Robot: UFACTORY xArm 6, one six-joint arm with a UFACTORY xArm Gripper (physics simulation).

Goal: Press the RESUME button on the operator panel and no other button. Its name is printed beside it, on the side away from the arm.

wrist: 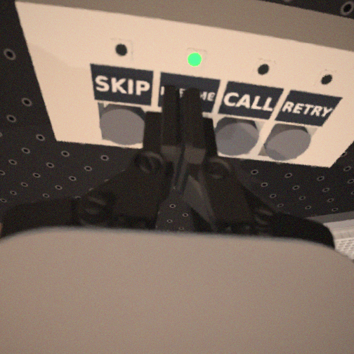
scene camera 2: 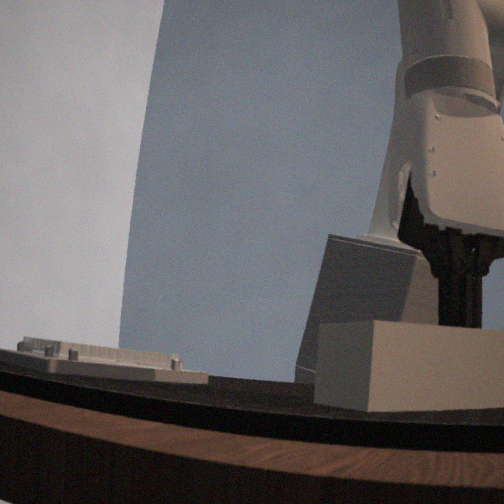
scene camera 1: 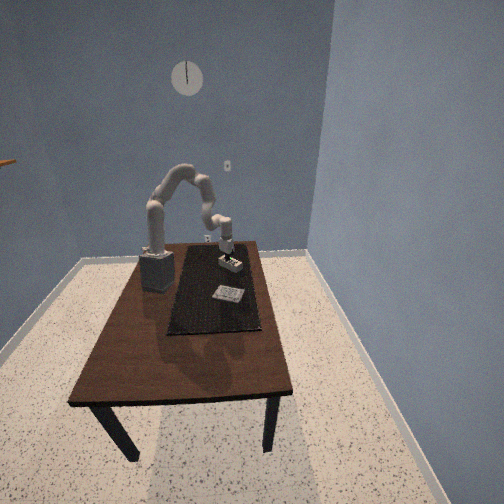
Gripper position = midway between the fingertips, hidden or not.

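You'd see my gripper [scene camera 2: 459, 332] here, and it's in the wrist view as well [wrist: 177, 111]. There's a pale tray-like board [scene camera 2: 88, 353], and then an operator panel [scene camera 2: 374, 366], which the wrist view also shows [wrist: 272, 69].
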